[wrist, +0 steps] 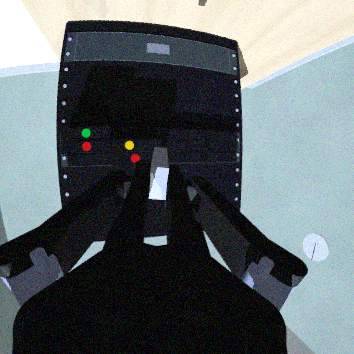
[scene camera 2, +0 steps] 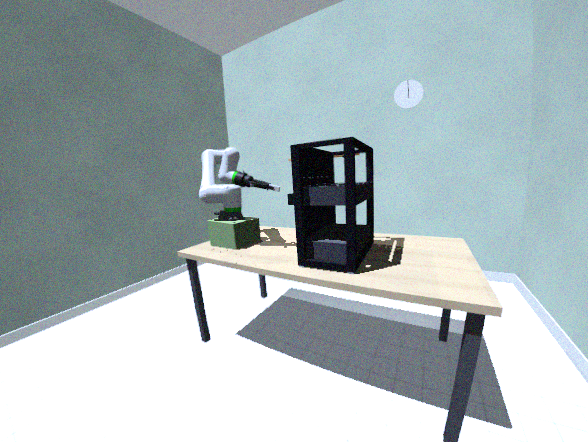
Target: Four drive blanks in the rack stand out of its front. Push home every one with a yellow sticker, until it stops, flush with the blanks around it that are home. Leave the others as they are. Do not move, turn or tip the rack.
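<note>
The black rack stands upright on the table. In the wrist view, a yellow sticker marks one dark blank near the rack's middle. A red sticker is close beside it; a green sticker and another red sticker are further left. The blanks' outlines are too dark to tell apart. In the scene view, a dark block stands out of the rack's front. My gripper is shut and empty, its tips a little short of the front, slightly above the block's height.
The arm stands on a green base block at the left of the wooden table. Grey units sit inside the rack, one at mid-height and one at the bottom. A round clock hangs on the wall.
</note>
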